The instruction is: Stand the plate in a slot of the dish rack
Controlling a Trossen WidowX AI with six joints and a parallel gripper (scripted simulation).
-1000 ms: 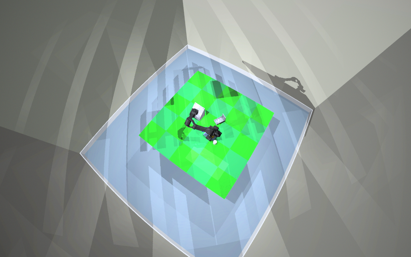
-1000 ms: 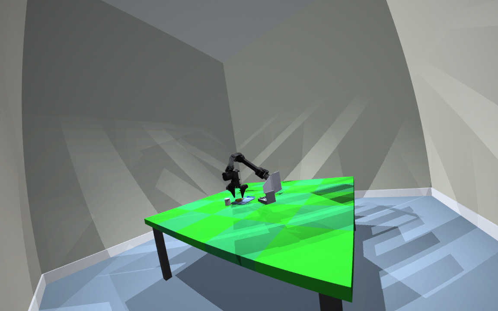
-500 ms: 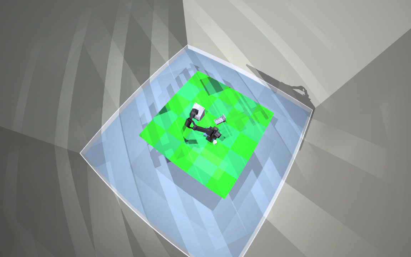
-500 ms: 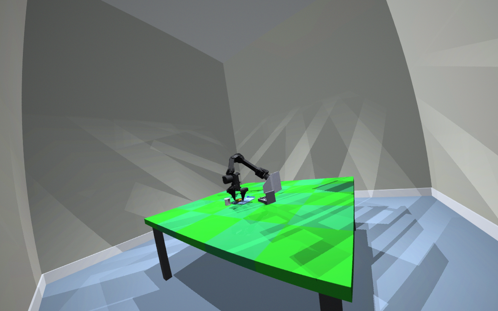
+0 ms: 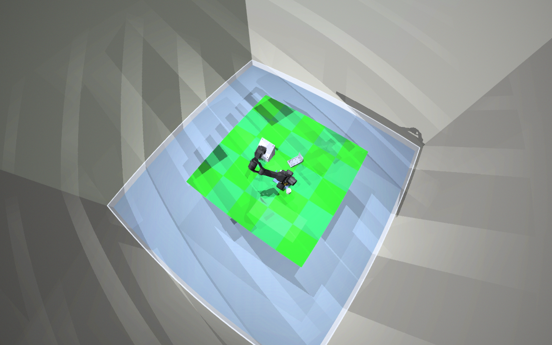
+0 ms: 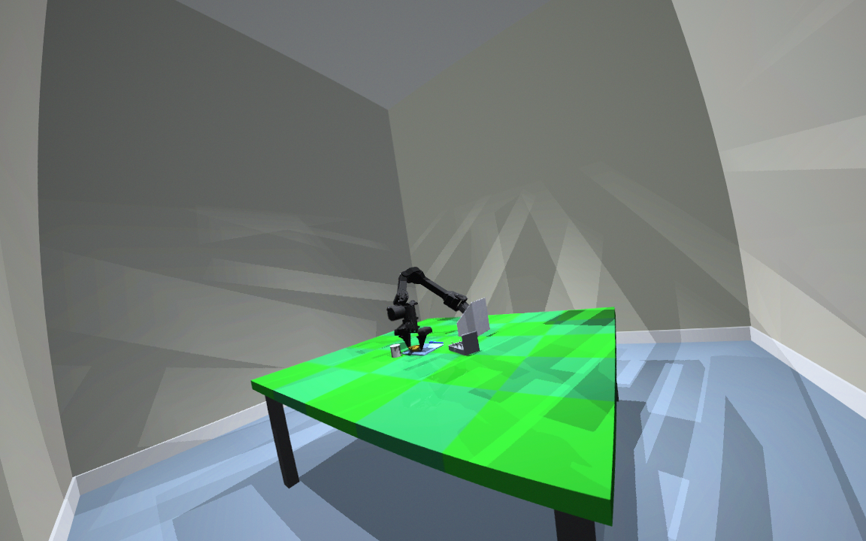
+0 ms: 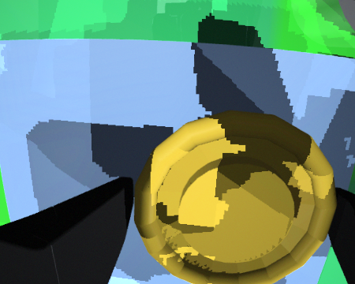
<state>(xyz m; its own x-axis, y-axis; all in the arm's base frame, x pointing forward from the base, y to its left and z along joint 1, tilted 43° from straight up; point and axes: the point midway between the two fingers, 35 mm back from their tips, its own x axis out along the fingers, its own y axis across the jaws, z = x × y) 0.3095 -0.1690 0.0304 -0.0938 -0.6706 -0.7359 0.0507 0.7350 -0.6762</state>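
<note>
My gripper tip is now 20 mm to the right of the blue mat and 20 mm past it. Round my gripper tip: yellow plate 10 mm above; then white cup 70 mm ahead, 60 mm to the right, 20 mm above; then grey dish rack 230 mm to the left, 20 mm behind, 20 mm above.
</note>
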